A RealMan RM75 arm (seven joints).
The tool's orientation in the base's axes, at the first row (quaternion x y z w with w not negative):
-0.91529 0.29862 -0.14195 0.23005
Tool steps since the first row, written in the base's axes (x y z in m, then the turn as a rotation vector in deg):
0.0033 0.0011 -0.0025 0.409 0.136 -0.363
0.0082 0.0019 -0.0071 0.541 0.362 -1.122
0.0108 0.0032 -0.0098 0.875 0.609 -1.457
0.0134 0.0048 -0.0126 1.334 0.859 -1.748
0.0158 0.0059 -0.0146 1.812 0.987 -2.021
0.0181 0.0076 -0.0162 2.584 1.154 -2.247
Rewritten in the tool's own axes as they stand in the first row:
0.0016 -0.0011 0.0038 0.192 -0.111 0.518
0.0044 -0.0017 0.0100 0.064 0.048 1.295
0.0053 -0.0025 0.0137 0.133 -0.120 1.796
0.0060 -0.0035 0.0177 0.303 -0.373 2.311
0.0069 -0.0044 0.0207 0.564 -0.556 2.777
0.0075 -0.0060 0.0236 1.038 -0.933 3.333

